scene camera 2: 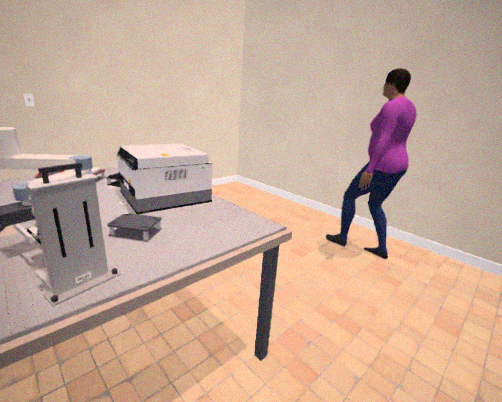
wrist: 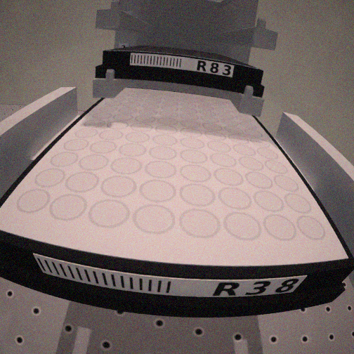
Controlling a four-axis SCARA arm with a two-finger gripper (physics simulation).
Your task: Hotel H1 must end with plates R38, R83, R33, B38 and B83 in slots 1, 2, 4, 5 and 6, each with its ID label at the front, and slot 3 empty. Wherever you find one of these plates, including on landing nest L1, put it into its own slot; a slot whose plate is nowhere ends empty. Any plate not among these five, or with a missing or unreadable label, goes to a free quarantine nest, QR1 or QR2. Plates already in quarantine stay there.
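Observation:
My gripper (wrist: 178, 113) is shut on plate R38 (wrist: 160, 190), a pale plate with a black rim and its label facing the camera. The plate looks level. Its far end is shaded and lies inside the grey hotel (wrist: 185, 25), below the support that carries plate R83 (wrist: 182, 64). R83 is black, with its label at the front. The slot numbers cannot be read. In the scene view the hotel (scene camera 2: 75, 230) shows its slotted back panel and black handle. The gripper and the held plate cannot be made out there behind it.
A low dark nest (scene camera 2: 135, 222) with clear feet stands right of the hotel. A white and grey instrument (scene camera 2: 172, 175) stands behind it on the table (scene camera 2: 215, 235). Pale arm links (scene camera 2: 35, 161) reach in from the left. A person (scene camera 2: 392, 135) in purple stands beyond the table.

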